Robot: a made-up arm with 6 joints.
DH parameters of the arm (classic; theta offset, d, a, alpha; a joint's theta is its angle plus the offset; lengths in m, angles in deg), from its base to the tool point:
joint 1: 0 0.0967 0 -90
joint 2: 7.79 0 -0.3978 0
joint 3: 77.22 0 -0.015 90
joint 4: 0 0.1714 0 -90
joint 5: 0 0 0.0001 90
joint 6: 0 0.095 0 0
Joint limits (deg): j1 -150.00..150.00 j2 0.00..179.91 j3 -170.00..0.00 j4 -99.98..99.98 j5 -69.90..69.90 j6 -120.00..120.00
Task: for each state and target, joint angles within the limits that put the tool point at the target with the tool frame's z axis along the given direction. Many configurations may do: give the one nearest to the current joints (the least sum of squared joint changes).
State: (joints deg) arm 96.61 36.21 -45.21 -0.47 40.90 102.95
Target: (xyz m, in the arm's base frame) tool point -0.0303 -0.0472 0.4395 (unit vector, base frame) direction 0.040 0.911 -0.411
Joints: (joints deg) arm 75.70 37.66 -62.57 13.09 55.33 102.95
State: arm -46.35 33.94 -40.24 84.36 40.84 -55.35
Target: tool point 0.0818 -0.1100 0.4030 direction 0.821 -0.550 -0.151
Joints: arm -86.31 67.38 -35.57 99.89 52.75 -55.35
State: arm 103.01 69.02 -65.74 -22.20 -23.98 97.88
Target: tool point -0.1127 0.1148 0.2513 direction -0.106 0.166 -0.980
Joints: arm 136.03 89.80 -21.41 -9.74 15.75 97.88
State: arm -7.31 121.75 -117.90 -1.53 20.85 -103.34
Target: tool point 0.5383 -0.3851 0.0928 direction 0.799 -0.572 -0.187
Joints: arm -35.58 168.44 -154.38 -0.72 1.71 -103.34
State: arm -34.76 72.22 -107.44 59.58 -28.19 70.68
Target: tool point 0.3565 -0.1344 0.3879 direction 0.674 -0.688 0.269
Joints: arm -13.29 105.85 -60.86 35.21 -63.21 70.68
